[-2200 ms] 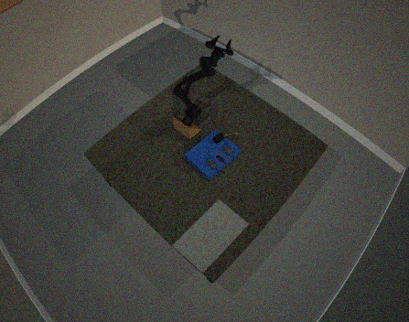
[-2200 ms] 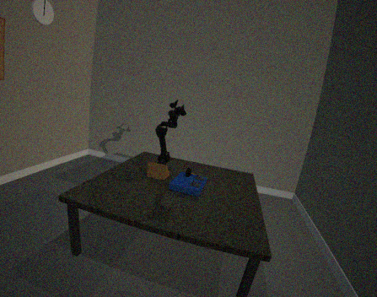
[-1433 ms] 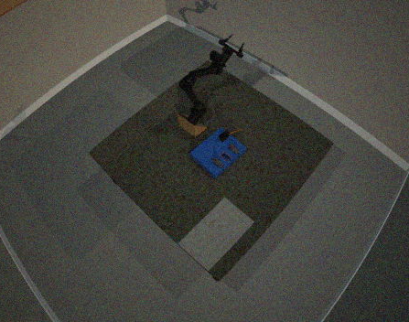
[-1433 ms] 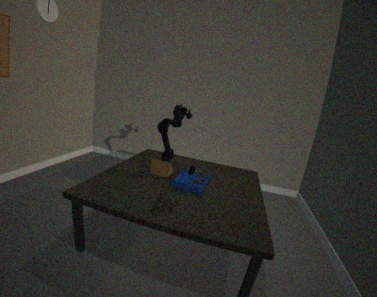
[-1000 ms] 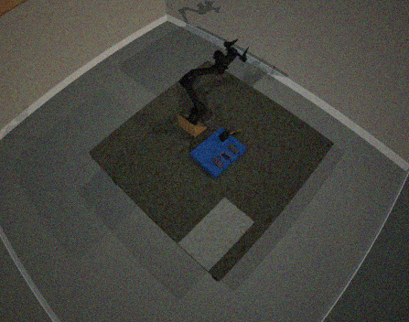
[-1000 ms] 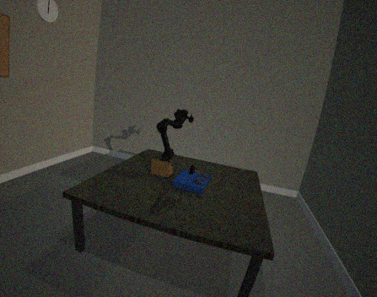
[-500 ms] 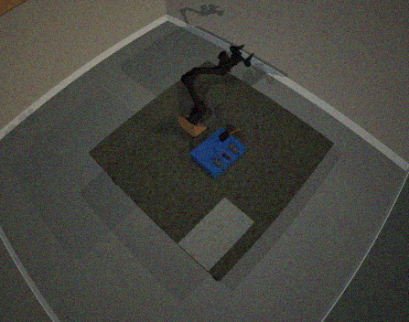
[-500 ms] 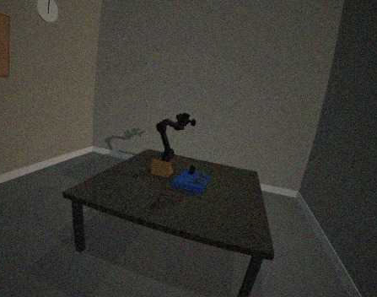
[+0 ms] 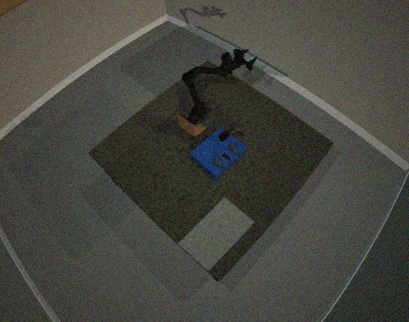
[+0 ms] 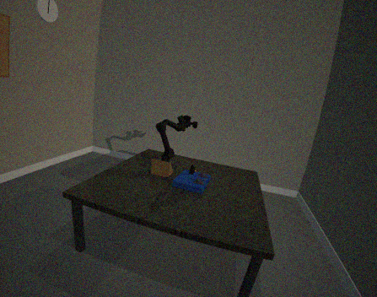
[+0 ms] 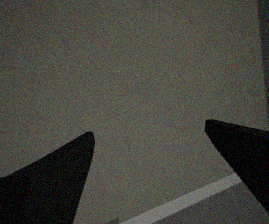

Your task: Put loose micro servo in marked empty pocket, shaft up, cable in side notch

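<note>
My gripper tip is now 21 cm short of the blue deck, 54 cm to the left of it and 41 cm above it.
</note>
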